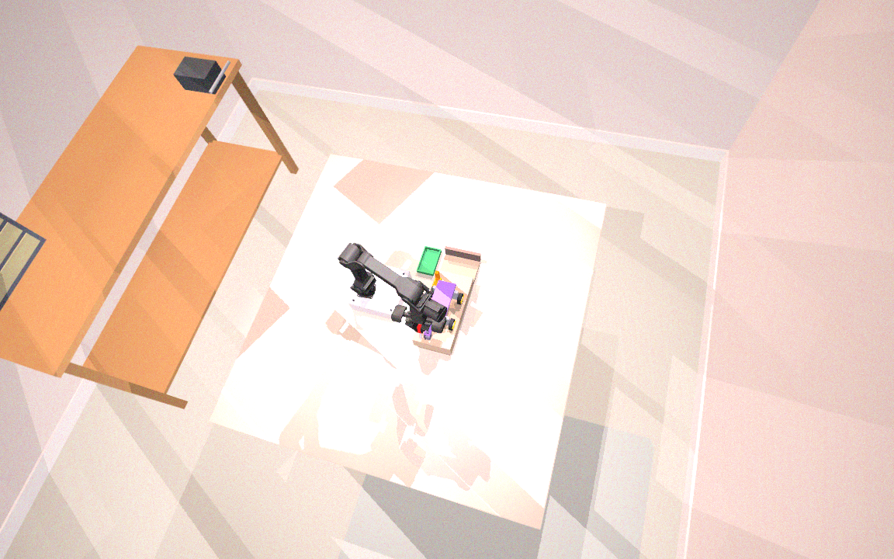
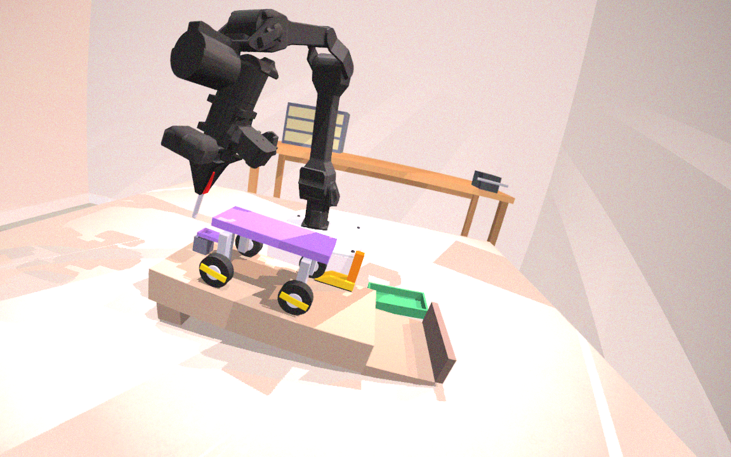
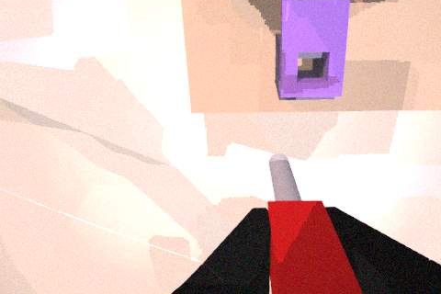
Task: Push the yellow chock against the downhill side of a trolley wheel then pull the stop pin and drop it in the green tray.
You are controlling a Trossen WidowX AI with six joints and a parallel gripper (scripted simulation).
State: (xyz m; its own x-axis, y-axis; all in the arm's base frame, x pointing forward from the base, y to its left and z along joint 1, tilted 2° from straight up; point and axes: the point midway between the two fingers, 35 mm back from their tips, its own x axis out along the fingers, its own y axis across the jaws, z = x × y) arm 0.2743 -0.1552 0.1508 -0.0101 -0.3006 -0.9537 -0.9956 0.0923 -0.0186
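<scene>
Now: the green tray 70 mm behind my gripper tip, 360 mm to the left of it and 180 mm below it. The rest, counted from my gripper tip: tan ramp: 50 mm ahead, 140 mm to the left, 130 mm below; then trolley: 40 mm ahead, 130 mm to the left, 70 mm below; then red-headed stop pin: right at my gripper tip.
</scene>
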